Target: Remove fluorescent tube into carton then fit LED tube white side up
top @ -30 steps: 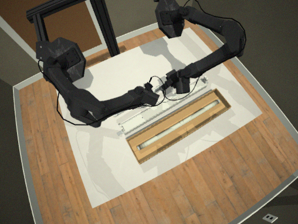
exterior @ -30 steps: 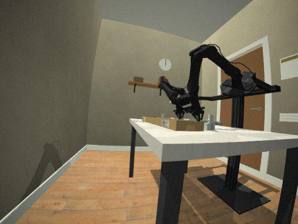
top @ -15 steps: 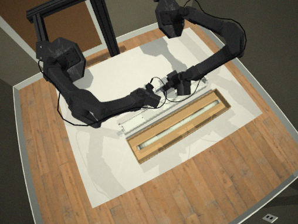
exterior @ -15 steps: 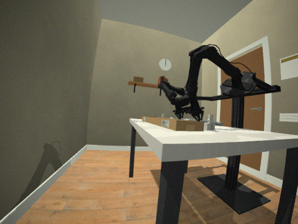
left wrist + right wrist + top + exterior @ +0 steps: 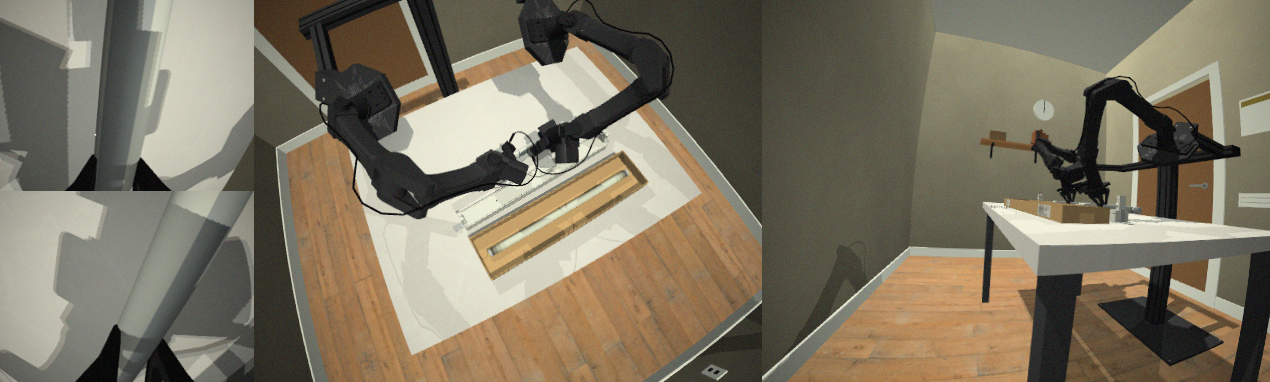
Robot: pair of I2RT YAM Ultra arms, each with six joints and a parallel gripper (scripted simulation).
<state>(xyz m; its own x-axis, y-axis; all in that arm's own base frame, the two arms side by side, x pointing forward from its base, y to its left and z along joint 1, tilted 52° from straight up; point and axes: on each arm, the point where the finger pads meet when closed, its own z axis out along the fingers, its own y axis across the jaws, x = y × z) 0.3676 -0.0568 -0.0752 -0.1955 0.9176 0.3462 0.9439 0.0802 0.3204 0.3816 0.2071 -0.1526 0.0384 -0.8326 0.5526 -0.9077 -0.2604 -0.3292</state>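
My left gripper is now 120 mm to the left of the LED tube, 10 mm short of it and 10 mm above it. The rest, counted from my left hand: brown carton: 270 mm ahead, 80 mm to the right, 20 mm below; old fluorescent tube: 270 mm ahead, 80 mm to the right, 30 mm below.
Right now my right hand is 10 mm past the LED tube, 120 mm to the right of it and 10 mm above it. The rest, counted from my right hand: brown carton 250 mm ahead, 160 mm to the left, 20 mm below; old fluorescent tube 250 mm ahead, 160 mm to the left, 30 mm below.
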